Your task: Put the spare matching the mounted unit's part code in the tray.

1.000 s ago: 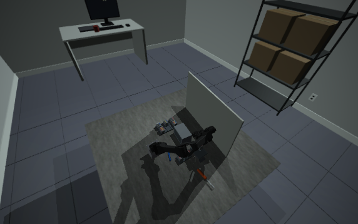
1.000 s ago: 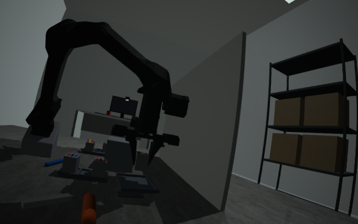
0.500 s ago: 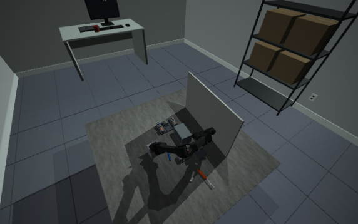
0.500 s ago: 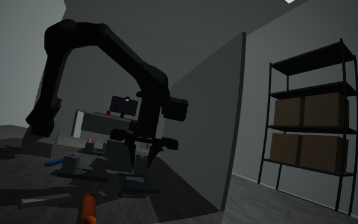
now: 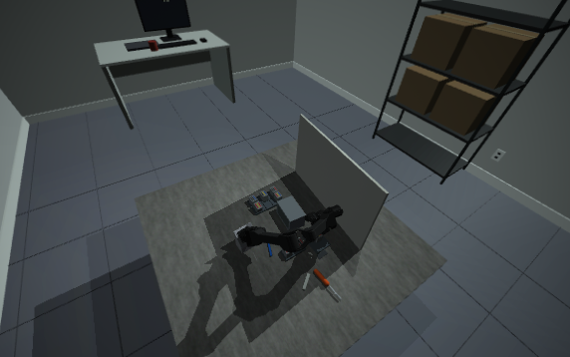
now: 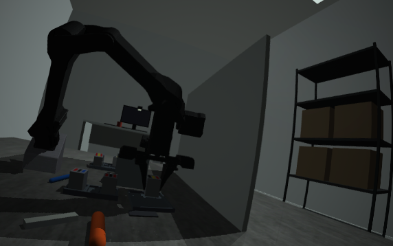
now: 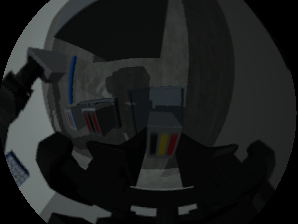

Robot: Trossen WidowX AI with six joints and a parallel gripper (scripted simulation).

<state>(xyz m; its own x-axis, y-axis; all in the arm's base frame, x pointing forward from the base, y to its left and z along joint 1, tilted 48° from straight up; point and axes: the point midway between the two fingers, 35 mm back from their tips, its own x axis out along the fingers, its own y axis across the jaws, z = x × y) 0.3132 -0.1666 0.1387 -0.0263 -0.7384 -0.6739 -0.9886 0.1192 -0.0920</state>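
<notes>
The grey spare lies 20 mm above my gripper tip. Round my gripper tip: grey bar (200 mm behind, 140 mm to the right, 30 mm below); flat dark tray (30 mm below); mounted unit (20 mm behind, 210 mm to the left, 20 mm above).
</notes>
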